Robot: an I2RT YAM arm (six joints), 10 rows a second.
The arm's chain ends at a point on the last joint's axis. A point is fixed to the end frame.
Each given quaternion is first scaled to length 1.
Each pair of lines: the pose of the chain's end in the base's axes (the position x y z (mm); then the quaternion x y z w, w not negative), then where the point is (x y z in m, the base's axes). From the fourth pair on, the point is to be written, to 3 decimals.
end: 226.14 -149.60 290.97 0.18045 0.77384 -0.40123 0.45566
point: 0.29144 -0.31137 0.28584
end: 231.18 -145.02 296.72 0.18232 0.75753 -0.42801 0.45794
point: 0.29137 -0.30878 0.30097
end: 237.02 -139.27 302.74 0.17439 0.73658 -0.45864 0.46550
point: 0.29426 -0.30325 0.31993
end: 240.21 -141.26 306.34 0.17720 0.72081 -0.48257 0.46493
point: 0.292 -0.306 0.332
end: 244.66 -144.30 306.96 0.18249 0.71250 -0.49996 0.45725
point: 0.291 -0.310 0.336
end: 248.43 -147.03 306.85 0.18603 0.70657 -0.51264 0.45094
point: 0.291 -0.313 0.339
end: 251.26 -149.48 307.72 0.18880 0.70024 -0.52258 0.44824
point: 0.290 -0.316 0.343
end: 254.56 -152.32 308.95 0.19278 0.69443 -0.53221 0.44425
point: 0.290 -0.319 0.346
